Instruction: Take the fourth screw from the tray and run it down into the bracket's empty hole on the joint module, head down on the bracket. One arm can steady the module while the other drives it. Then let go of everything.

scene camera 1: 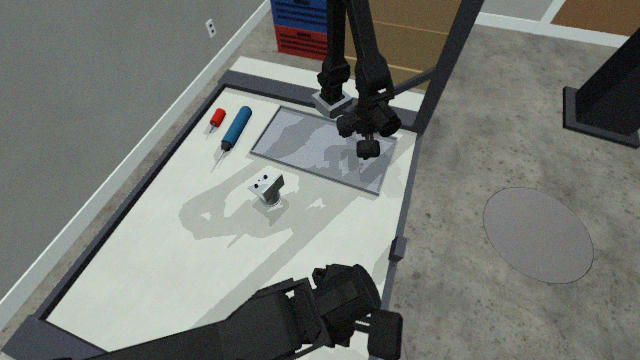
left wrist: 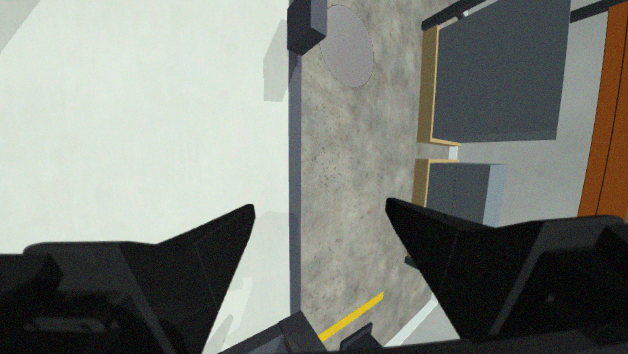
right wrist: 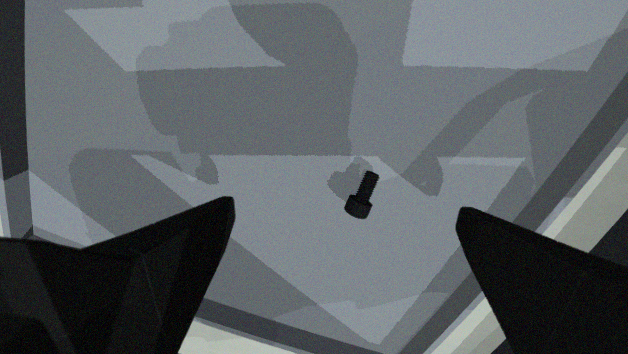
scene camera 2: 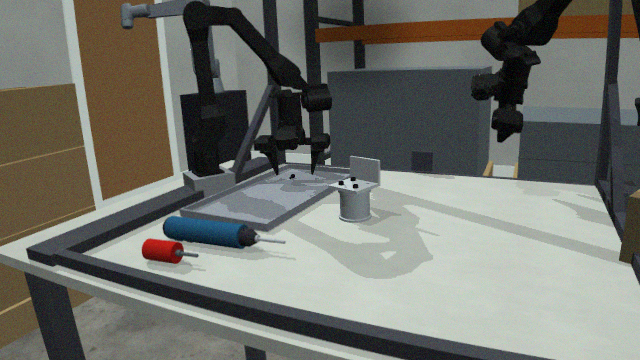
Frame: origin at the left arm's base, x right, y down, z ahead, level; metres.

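Where they show: left gripper, fingertip midpoint: point(scene camera 1: 365, 324) point(left wrist: 320, 207); right gripper, fingertip midpoint: point(right wrist: 346, 212) point(scene camera 2: 294, 174); right arm's base, origin of the base link: point(scene camera 1: 332, 96) point(scene camera 2: 207, 172).
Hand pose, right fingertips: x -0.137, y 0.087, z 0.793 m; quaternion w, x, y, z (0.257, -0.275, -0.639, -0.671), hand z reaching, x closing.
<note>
Each offset is from my right fingertips to the top centre of the thing.
The loose black screw @(dx -0.009, dy -0.001, dz +0.000 m) point(right wrist: 363, 196) point(scene camera 2: 292, 176) lies on its side in the grey tray @(dx -0.095, dy -0.003, dz -0.082 m) point(right wrist: 290, 332) point(scene camera 2: 270, 224) point(scene camera 1: 315, 173). My right gripper point(right wrist: 346, 212) point(scene camera 2: 295, 172) is open and points down over the tray, its fingertips apart on either side of the screw and a little above it. The joint module point(scene camera 2: 354, 202) point(scene camera 1: 270, 197) stands upright on the table with the white bracket point(scene camera 2: 365, 171) point(scene camera 1: 270, 184) on top; three black screw heads show on the bracket. My left gripper point(left wrist: 320, 207) is open and empty, high near the table's edge, far from the module.
A blue driver @(dx -0.326, dy -0.028, dz -0.273 m) point(scene camera 1: 236, 128) point(scene camera 2: 205, 231) and a red driver @(dx -0.416, dy -0.021, dz -0.284 m) point(scene camera 1: 217, 117) point(scene camera 2: 162, 250) lie on the table beside the tray. A dark frame rail point(scene camera 1: 135, 192) point(scene camera 2: 200, 300) runs along the table edge. Grey cabinets stand beyond the table in scene camera 2.
</note>
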